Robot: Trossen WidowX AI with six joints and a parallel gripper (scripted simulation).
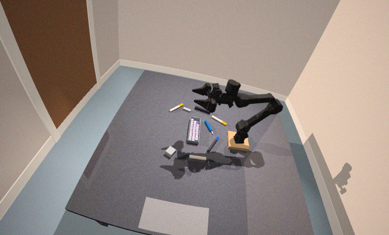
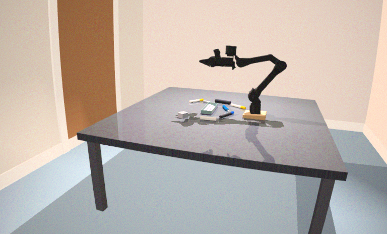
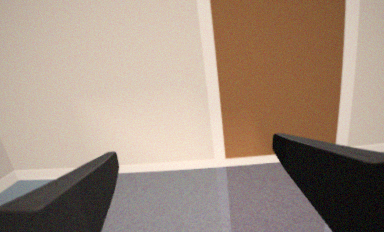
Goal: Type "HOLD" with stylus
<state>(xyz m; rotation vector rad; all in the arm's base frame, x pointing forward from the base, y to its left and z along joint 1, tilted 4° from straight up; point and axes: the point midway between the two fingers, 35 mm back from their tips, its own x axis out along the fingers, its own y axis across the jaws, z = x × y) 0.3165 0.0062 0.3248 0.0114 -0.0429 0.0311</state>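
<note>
Now: gripper tip 320 mm above the blue stylus, 180 mm past it and 80 mm to the left of it. From my gripper tip the other things lie so: thin grey tip (320 mm below, 190 mm behind, 50 mm to the right); white stick (320 mm below, 150 mm to the left, 80 mm behind); grey cube (320 mm below, 130 mm to the left, 80 mm ahead).
</note>
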